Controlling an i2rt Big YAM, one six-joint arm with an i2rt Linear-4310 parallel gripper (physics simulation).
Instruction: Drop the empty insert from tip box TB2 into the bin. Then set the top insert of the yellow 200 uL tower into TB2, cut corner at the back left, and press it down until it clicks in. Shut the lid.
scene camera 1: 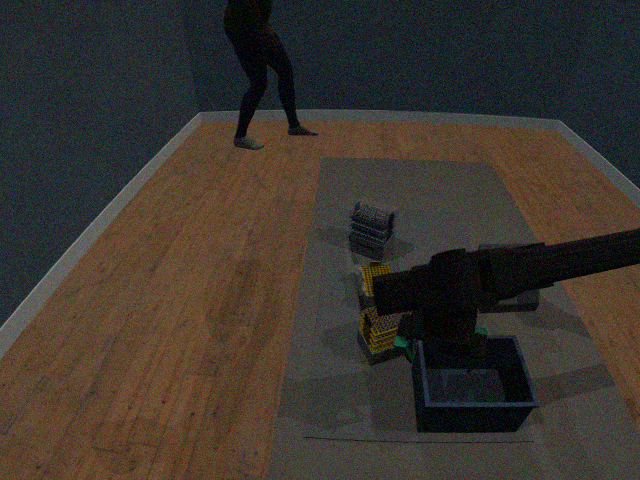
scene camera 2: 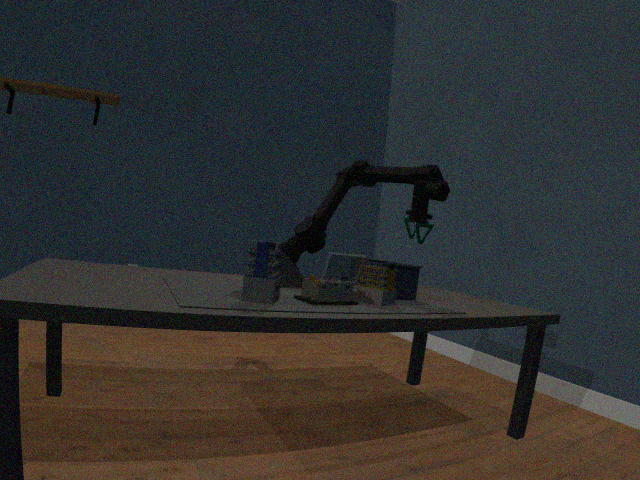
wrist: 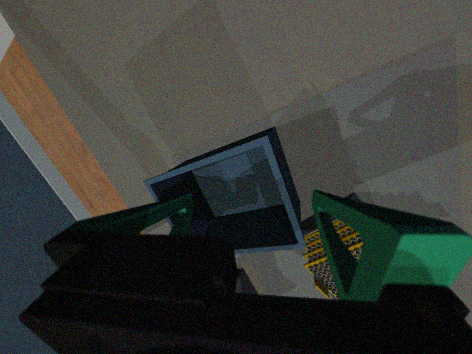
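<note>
My gripper (scene camera 1: 442, 338) (scene camera 2: 417, 238) (wrist: 249, 198) is open and empty, its green fingers wide apart, well above the dark blue bin (scene camera 1: 470, 417) (scene camera 2: 407, 281) (wrist: 285, 190). No insert can be made out in the bin. The yellow tower (scene camera 1: 381, 335) (scene camera 2: 376, 276) (wrist: 315, 250) stands beside the bin, with several stacked inserts. Tip box TB2 (scene camera 2: 330, 293) stands next to the tower, its clear lid (scene camera 2: 343, 266) up. A yellow grid insert (scene camera 1: 375, 273) shows in it, apparently without tips; the arm hides part of the box. The cut corners are too small to tell.
A blue tower (scene camera 1: 371, 227) (scene camera 2: 264, 260) stands beyond TB2, on the side away from the bin. The dark arm reaches over the table (scene camera 2: 103, 289) and passes above TB2 in the first scene view. A person (scene camera 1: 263, 62) stands on the floor beyond the table.
</note>
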